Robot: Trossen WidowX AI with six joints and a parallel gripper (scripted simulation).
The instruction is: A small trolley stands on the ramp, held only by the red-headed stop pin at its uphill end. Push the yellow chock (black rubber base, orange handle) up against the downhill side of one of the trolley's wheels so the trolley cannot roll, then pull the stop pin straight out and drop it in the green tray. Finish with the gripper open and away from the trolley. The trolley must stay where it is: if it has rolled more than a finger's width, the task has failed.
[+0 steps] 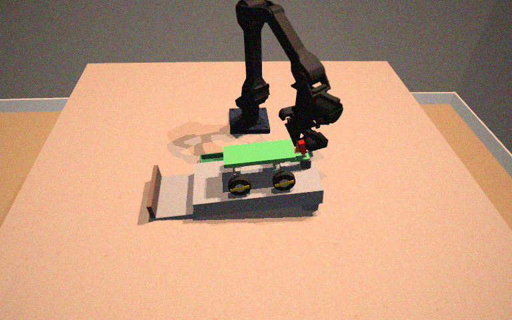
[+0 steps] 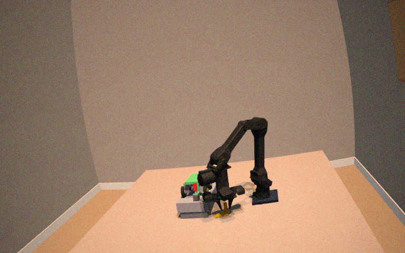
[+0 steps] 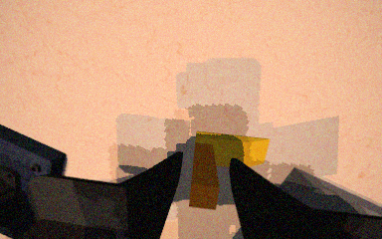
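The red-headed stop pin lies 130 mm ahead of my gripper tip, 100 mm above it and 40 mm to the right of it. Also, from my gripper tip: trolley (160 mm to the right, 130 mm ahead, 80 mm above); then grey ramp (160 mm to the right, 130 mm ahead, 20 mm above); then yellow chock (20 mm ahead, 10 mm below).
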